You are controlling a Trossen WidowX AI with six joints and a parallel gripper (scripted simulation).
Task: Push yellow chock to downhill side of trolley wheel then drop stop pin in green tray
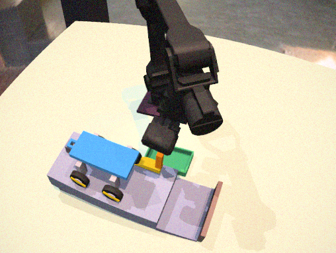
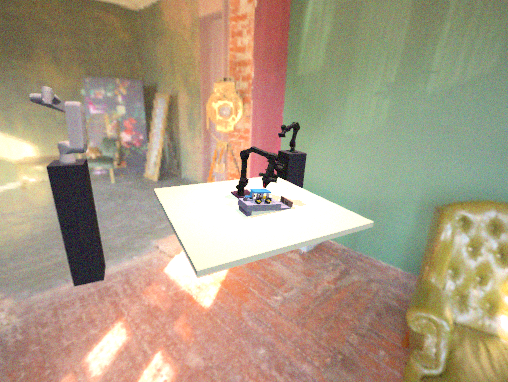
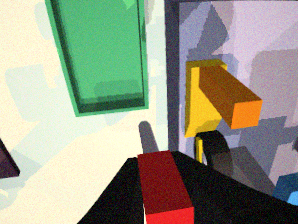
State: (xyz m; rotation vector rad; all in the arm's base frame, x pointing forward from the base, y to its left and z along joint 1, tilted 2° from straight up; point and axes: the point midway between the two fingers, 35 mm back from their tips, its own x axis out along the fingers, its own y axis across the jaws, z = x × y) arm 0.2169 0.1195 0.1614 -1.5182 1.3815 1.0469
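Now: gripper tip right at the red-headed stop pin. The rest, counted from my gripper tip: yellow chock: 50 mm below, 50 mm ahead, 10 mm to the right; then green tray: 140 mm below, 20 mm behind; then trolley: 110 mm ahead, 90 mm to the right, 20 mm below.
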